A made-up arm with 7 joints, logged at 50 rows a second.
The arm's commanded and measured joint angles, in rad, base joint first. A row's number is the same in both.
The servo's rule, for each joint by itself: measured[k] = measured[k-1] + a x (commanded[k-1-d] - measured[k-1]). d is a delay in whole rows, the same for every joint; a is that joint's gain. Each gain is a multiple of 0.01, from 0.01 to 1. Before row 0 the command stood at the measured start. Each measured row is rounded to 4 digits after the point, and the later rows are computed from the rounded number. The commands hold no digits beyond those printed.
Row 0, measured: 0.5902, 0.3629, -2.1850, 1.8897, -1.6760, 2.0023, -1.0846
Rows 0 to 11, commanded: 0.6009, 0.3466, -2.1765, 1.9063, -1.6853, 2.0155, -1.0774; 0.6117, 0.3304, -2.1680, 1.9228, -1.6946, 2.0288, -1.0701; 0.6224, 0.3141, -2.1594, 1.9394, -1.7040, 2.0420, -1.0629; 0.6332, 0.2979, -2.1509, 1.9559, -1.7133, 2.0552, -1.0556; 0.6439, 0.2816, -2.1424, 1.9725, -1.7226, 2.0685, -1.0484; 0.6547, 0.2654, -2.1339, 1.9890, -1.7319, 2.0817, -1.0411; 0.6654, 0.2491, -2.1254, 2.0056, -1.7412, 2.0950, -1.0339; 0.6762, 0.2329, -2.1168, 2.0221, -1.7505, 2.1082, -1.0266; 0.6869, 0.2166, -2.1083, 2.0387, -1.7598, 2.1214, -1.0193; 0.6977, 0.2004, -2.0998, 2.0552, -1.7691, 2.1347, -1.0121; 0.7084, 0.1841, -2.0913, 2.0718, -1.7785, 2.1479, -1.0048; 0.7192, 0.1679, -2.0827, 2.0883, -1.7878, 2.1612, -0.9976
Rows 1 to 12, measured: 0.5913, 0.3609, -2.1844, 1.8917, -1.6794, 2.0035, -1.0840; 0.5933, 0.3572, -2.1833, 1.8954, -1.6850, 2.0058, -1.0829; 0.5962, 0.3520, -2.1816, 1.9007, -1.6920, 2.0091, -1.0813; 0.5999, 0.3455, -2.1795, 1.9073, -1.6999, 2.0132, -1.0792; 0.6043, 0.3378, -2.1769, 1.9151, -1.7083, 2.0182, -1.0767; 0.6093, 0.3291, -2.1739, 1.9240, -1.7170, 2.0239, -1.0739; 0.6149, 0.3195, -2.1705, 1.9338, -1.7260, 2.0303, -1.0707; 0.6210, 0.3091, -2.1667, 1.9444, -1.7351, 2.0373, -1.0672; 0.6276, 0.2980, -2.1626, 1.9557, -1.7442, 2.0449, -1.0634; 0.6346, 0.2863, -2.1582, 1.9676, -1.7534, 2.0530, -1.0593; 0.6420, 0.2740, -2.1535, 1.9801, -1.7627, 2.0615, -1.0549; 0.6497, 0.2613, -2.1485, 1.9931, -1.7720, 2.0705, -1.0503
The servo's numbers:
d 0
a 0.10 0.12 0.07 0.12 0.37 0.09 0.08

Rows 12 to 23, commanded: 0.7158, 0.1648, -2.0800, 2.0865, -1.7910, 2.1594, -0.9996; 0.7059, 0.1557, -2.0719, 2.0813, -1.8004, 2.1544, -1.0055; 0.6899, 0.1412, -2.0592, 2.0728, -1.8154, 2.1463, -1.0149; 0.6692, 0.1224, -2.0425, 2.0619, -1.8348, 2.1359, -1.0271; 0.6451, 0.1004, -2.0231, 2.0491, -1.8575, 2.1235, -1.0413; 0.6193, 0.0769, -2.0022, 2.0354, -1.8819, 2.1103, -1.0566; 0.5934, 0.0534, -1.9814, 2.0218, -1.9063, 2.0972, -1.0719; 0.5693, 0.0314, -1.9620, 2.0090, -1.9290, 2.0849, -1.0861; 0.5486, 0.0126, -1.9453, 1.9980, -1.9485, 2.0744, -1.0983; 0.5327, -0.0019, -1.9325, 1.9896, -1.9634, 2.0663, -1.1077; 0.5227, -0.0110, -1.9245, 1.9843, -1.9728, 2.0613, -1.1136; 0.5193, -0.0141, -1.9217, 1.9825, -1.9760, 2.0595, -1.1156
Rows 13 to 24, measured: 0.6563, 0.2497, -2.1437, 2.0043, -1.7790, 2.0785, -1.0462; 0.6613, 0.2384, -2.1387, 2.0135, -1.7869, 2.0853, -1.0429; 0.6642, 0.2267, -2.1331, 2.0206, -1.7974, 2.0908, -1.0407; 0.6647, 0.2142, -2.1268, 2.0256, -1.8112, 2.0949, -1.0396; 0.6627, 0.2005, -2.1195, 2.0284, -1.8283, 2.0975, -1.0397; 0.6584, 0.1857, -2.1113, 2.0292, -1.8481, 2.0987, -1.0411; 0.6519, 0.1698, -2.1022, 2.0283, -1.8696, 2.0986, -1.0436; 0.6436, 0.1532, -2.0924, 2.0260, -1.8916, 2.0974, -1.0470; 0.6341, 0.1363, -2.0821, 2.0226, -1.9127, 2.0953, -1.0511; 0.6240, 0.1197, -2.0716, 2.0186, -1.9315, 2.0927, -1.0556; 0.6139, 0.1040, -2.0613, 2.0145, -1.9468, 2.0899, -1.0602; 0.6044, 0.0898, -2.0515, 2.0107, -1.9576, 2.0872, -1.0646
